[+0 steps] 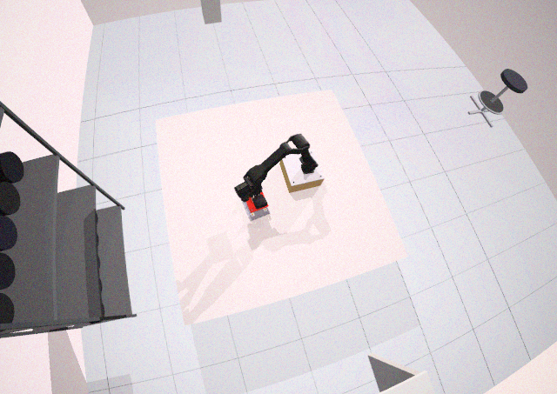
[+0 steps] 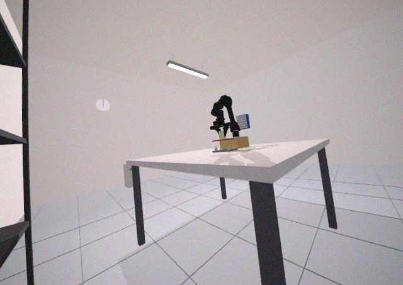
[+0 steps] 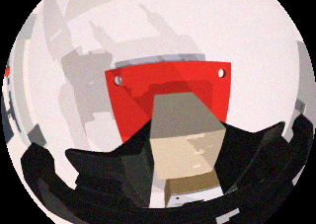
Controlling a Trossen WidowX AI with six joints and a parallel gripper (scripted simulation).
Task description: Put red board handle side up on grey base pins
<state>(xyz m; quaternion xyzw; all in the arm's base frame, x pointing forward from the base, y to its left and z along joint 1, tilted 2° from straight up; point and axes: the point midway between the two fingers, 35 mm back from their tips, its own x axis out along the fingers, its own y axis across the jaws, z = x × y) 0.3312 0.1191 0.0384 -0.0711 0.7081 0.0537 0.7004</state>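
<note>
Now: the grey base 11 cm below my gripper tip and 1 cm to the left of it. Round my gripper tip: red board (right at my gripper tip).
</note>
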